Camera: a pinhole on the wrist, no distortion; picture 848 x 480 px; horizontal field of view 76.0 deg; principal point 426.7 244.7 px. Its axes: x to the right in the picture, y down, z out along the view. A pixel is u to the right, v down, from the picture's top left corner.
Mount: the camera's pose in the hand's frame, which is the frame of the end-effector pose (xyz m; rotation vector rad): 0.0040 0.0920 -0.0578 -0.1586 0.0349 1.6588
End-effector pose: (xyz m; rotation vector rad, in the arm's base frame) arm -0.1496 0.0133 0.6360 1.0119 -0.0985 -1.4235
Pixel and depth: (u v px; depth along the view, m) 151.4 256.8 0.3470
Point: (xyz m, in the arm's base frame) -0.3725 -0.1230 0.8034
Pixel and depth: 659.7 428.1 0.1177
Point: -0.0746 0.0030 0.7853
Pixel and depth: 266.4 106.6 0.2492
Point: -0.2201 -0.1447 0.7657
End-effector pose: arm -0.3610 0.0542 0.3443 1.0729 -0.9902 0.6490
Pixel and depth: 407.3 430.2 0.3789
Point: -0.6259 -0.1896 0.2948
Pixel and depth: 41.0 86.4 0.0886
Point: -0.3979 0.0325 0.3925
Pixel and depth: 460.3 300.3 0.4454
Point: -0.6633 -0.2324 0.3944
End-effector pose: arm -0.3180 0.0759 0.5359 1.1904 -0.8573 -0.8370
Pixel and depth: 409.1 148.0 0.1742
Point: -0.4039 0.0268 0.6645
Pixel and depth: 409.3 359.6 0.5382
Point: -0.7922 0.0371 0.7170
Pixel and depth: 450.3 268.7 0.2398
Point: -0.4767 0.0480 0.6876
